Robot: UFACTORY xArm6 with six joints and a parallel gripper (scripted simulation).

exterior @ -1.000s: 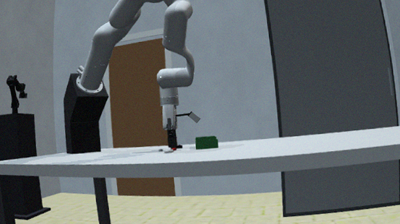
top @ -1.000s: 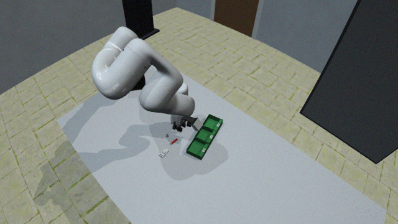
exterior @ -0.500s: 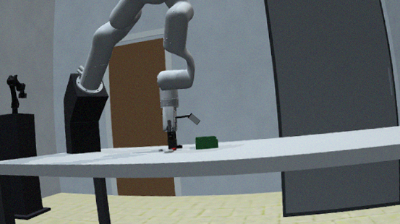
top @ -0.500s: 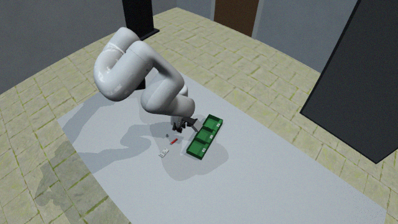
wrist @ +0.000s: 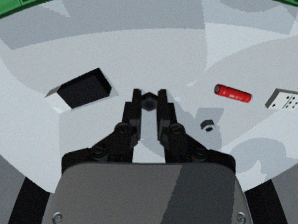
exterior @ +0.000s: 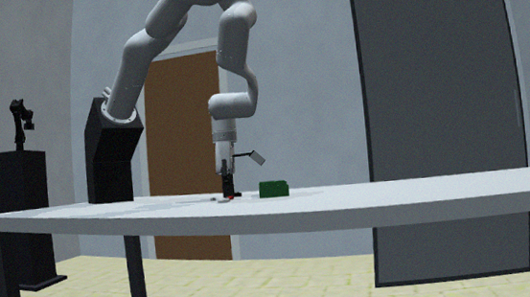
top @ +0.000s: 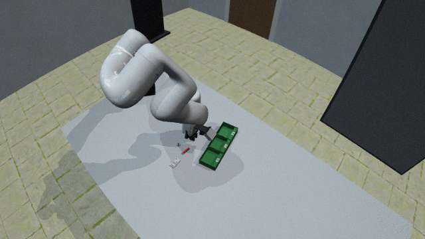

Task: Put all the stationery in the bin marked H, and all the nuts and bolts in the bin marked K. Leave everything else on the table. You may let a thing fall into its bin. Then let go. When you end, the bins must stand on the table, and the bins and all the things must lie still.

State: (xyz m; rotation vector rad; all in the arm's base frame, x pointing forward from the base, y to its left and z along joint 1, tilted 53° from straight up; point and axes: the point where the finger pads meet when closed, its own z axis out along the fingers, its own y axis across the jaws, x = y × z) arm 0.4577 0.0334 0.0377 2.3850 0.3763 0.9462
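Right now my hand is 2 cm short of the red stick, 8 cm to the left of it and 2 cm above it. The rest, counted from my hand: black nut (2 cm below); green three-compartment bin (13 cm ahead, 4 cm to the left); white domino (2 cm ahead, 16 cm to the right, 2 cm below).
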